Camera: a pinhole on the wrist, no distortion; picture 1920 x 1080 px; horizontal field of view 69.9 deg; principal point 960.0 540.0 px. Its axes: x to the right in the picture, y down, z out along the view. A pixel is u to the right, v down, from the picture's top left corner.
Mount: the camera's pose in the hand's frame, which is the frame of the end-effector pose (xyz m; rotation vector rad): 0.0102 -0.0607 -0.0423 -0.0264 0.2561 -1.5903
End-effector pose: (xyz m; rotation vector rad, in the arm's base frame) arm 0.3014 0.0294 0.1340 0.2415 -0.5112 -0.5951
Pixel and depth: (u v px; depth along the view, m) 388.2 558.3 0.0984
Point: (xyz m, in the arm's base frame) 0.2757 -0.0206 0.1835
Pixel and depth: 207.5 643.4 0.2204
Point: 0.2658 -0.0042 0.3288
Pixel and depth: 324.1 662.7 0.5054
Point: 0.2064 -0.0173 0.6307
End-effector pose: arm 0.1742 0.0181 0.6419 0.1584 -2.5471 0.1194
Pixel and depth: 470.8 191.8 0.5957
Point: -0.1390 0.0121 0.1316
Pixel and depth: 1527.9 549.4 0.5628
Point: -0.1173 -0.4169 0.3277
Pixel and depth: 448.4 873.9 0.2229
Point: -0.0082 -0.0243 0.5551
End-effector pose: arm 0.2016 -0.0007 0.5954 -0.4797 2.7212 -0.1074
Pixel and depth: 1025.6 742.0 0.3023
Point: 0.2372 -0.1524 0.3505
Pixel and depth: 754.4 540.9 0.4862
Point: 0.2997 -0.0955 0.1601
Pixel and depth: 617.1 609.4 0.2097
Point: 0.2249 -0.0603 0.4250
